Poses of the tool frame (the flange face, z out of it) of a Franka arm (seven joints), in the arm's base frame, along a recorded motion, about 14 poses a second.
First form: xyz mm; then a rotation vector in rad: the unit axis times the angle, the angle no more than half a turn.
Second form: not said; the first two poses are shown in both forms.
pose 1, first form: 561.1 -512.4 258.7 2.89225 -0.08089 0.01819
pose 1, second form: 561.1 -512.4 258.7 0.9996 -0.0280 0.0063 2.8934
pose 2, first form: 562.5 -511.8 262.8 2.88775 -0.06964 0.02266
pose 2, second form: 562.5 -511.8 262.8 0.9997 -0.0241 0.0078 2.8887
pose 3, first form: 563.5 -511.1 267.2 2.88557 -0.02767 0.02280
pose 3, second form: 563.5 -511.1 267.2 0.9999 -0.0096 0.0079 2.8858
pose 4, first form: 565.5 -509.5 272.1 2.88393 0.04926 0.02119
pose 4, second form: 565.5 -509.5 272.1 0.9998 0.0171 0.0073 2.8844
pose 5, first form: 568.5 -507.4 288.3 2.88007 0.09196 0.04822
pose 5, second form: 568.5 -507.4 288.3 0.9994 0.0319 0.0167 2.8819
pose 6, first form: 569.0 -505.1 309.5 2.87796 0.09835 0.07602
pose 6, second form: 569.0 -505.1 309.5 0.9991 0.0341 0.0264 2.8806
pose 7, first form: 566.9 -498.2 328.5 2.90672 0.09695 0.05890
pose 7, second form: 566.9 -498.2 328.5 0.9992 0.0333 0.0202 2.9089
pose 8, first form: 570.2 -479.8 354.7 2.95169 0.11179 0.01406
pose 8, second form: 570.2 -479.8 354.7 0.9993 0.0378 0.0048 2.9538
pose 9, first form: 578.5 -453.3 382.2 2.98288 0.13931 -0.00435
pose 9, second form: 578.5 -453.3 382.2 0.9989 0.0467 -0.0015 2.9861
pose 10, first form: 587.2 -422.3 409.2 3.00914 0.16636 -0.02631
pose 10, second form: 587.2 -422.3 409.2 0.9984 0.0552 -0.0087 3.0138
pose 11, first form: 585.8 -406.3 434.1 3.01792 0.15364 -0.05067
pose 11, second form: 585.8 -406.3 434.1 0.9986 0.0508 -0.0168 3.0223
